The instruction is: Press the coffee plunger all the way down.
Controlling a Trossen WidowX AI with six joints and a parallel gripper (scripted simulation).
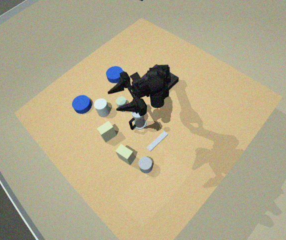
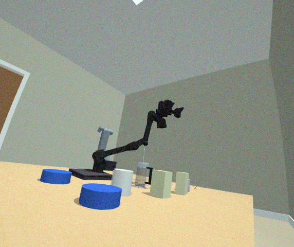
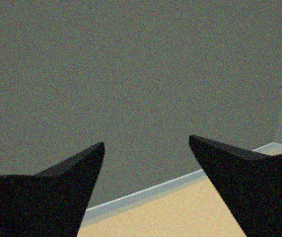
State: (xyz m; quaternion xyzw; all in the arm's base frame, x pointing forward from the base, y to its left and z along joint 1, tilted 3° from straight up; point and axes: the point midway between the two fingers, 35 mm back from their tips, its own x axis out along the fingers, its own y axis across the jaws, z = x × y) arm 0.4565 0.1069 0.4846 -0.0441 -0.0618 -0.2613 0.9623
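My gripper tip is now 160 mm past the coffee press, 50 mm to the left of it and 390 mm above it. Round my gripper tip: flat grey bar 130 mm behind, 100 mm to the left, 510 mm below; pale green cylinder 220 mm behind, 210 mm to the right, 470 mm below; grey cylinder 30 mm ahead, 130 mm to the left, 480 mm below.
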